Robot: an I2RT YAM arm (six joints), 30 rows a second.
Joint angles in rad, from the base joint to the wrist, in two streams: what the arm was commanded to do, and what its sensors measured. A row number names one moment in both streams.
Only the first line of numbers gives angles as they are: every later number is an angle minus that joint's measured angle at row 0.
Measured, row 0:
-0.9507 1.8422 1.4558 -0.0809 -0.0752 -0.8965
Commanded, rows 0 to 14:
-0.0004 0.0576 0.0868 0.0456 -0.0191 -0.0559
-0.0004 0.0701 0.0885 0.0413 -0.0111 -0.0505
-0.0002 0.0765 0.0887 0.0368 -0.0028 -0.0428
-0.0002 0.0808 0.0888 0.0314 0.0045 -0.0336
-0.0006 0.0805 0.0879 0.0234 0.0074 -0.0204
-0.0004 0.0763 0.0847 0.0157 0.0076 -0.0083
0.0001 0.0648 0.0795 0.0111 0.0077 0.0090
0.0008 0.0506 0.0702 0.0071 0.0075 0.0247
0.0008 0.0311 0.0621 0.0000 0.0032 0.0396
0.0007 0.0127 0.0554 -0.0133 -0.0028 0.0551
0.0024 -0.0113 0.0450 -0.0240 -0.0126 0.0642
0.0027 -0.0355 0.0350 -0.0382 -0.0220 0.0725
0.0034 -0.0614 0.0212 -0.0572 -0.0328 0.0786
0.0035 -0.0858 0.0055 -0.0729 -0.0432 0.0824
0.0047 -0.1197 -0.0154 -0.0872 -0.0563 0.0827
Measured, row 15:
0.0003 0.0475 0.0177 -0.0280 -0.0028 0.0368
